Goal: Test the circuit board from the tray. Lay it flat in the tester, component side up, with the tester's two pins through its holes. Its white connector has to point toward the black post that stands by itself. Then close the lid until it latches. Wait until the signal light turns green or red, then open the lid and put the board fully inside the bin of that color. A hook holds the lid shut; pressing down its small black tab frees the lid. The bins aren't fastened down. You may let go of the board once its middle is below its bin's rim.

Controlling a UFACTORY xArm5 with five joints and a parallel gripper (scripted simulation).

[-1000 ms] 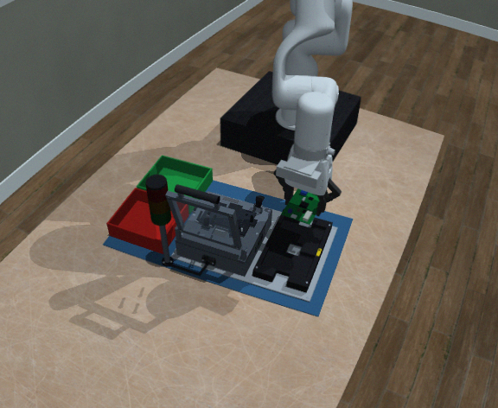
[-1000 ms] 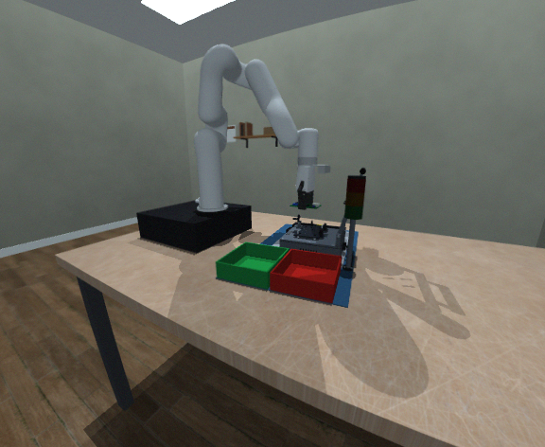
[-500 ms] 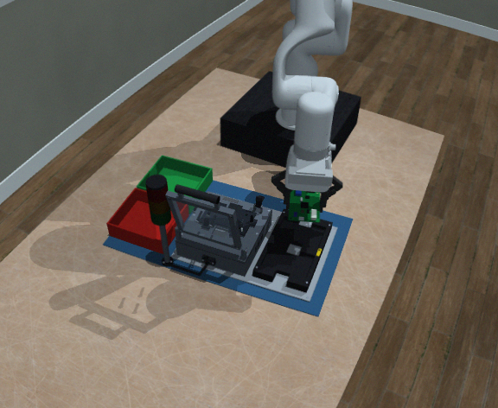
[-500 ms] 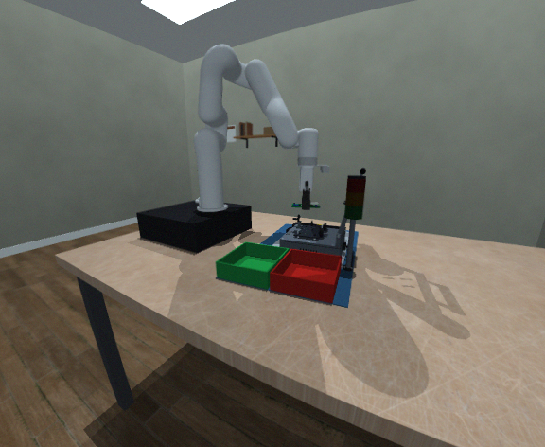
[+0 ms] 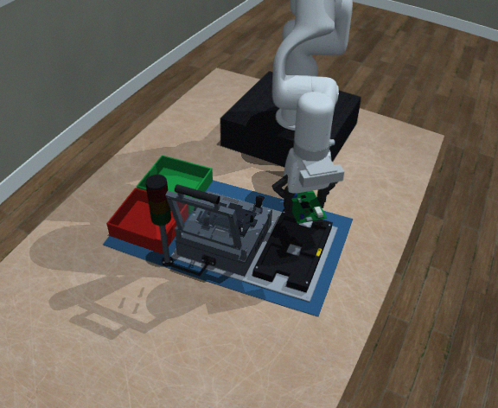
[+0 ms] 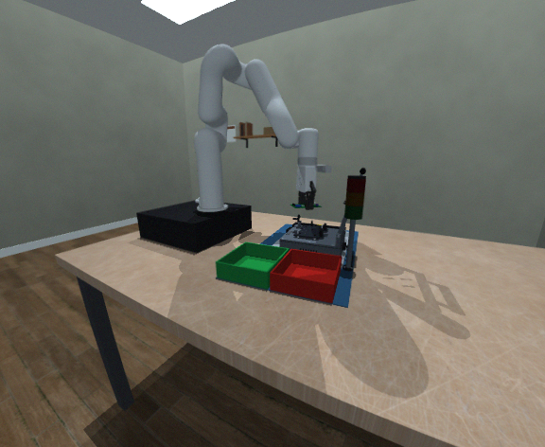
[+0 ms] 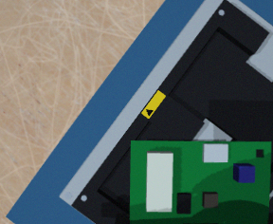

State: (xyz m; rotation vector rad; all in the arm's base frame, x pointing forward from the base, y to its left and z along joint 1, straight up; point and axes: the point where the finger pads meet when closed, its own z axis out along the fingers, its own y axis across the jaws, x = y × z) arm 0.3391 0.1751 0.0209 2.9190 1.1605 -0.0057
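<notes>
My hand is right at the green circuit board. The rest, counted from my hand: lid (210 mm ahead, 140 mm to the right, 60 mm above); green bin (370 mm to the right, 110 mm below); black latch (110 mm to the right, 30 mm below, 10 mm ahead).
</notes>
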